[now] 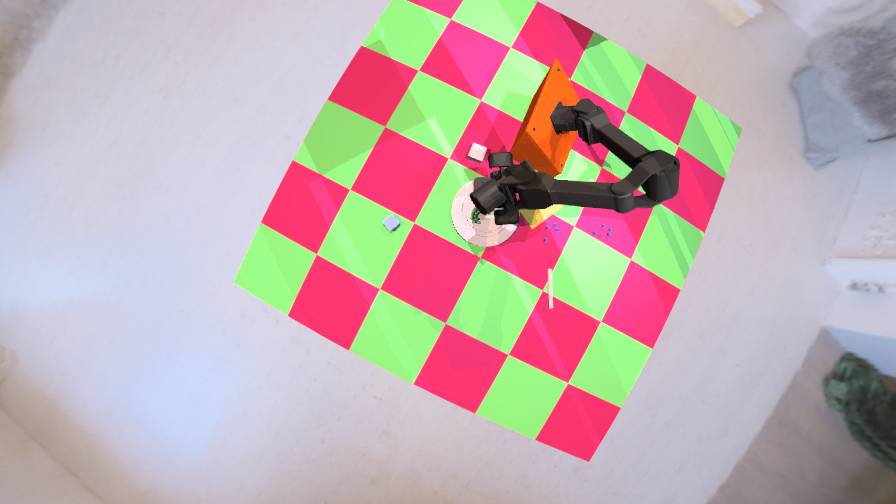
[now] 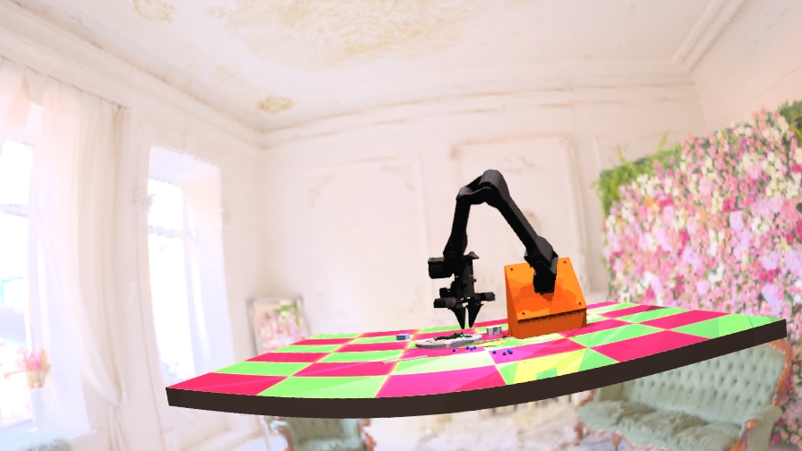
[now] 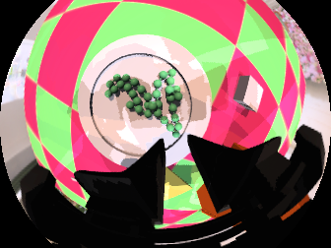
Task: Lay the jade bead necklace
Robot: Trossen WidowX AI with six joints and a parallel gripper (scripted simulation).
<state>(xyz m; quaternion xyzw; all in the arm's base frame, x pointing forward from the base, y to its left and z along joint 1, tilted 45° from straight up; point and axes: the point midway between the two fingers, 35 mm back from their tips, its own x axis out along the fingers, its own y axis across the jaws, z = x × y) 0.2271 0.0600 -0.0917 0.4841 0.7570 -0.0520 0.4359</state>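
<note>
My gripper tip is 60 mm short of the round bead board and 30 mm above it. From my gripper tip the other things lie so: pale blue cube (230 mm ahead, 210 mm to the right, 30 mm below); white cube (80 mm behind, 120 mm to the right, 30 mm below); yellow patch (50 mm behind, 130 mm to the left, 40 mm below).
</note>
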